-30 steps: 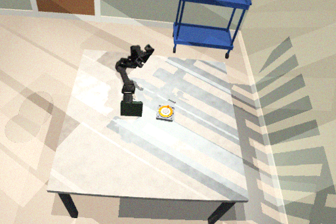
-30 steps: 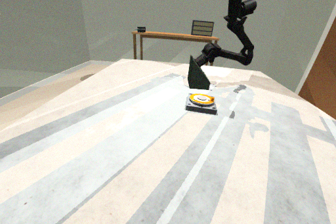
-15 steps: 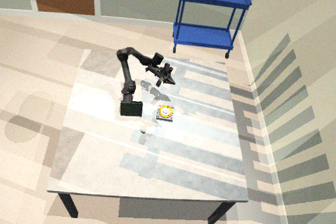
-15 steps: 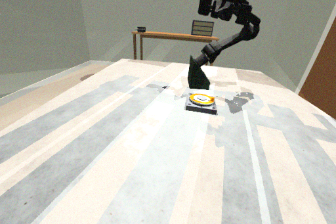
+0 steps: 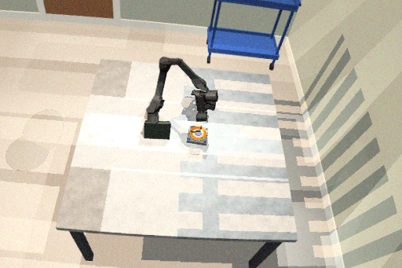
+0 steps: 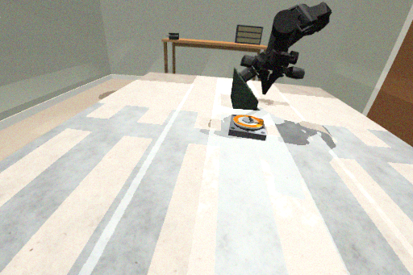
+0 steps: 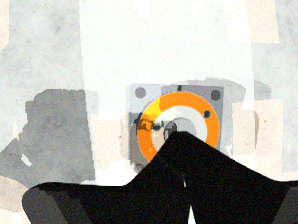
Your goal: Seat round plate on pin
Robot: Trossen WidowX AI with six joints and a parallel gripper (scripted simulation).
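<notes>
The round orange plate lies 110 mm below my gripper tip, 10 mm to the right of it and 10 mm behind it. Also, from my gripper tip: grey square base (120 mm below, 30 mm to the right, 20 mm behind).
</notes>
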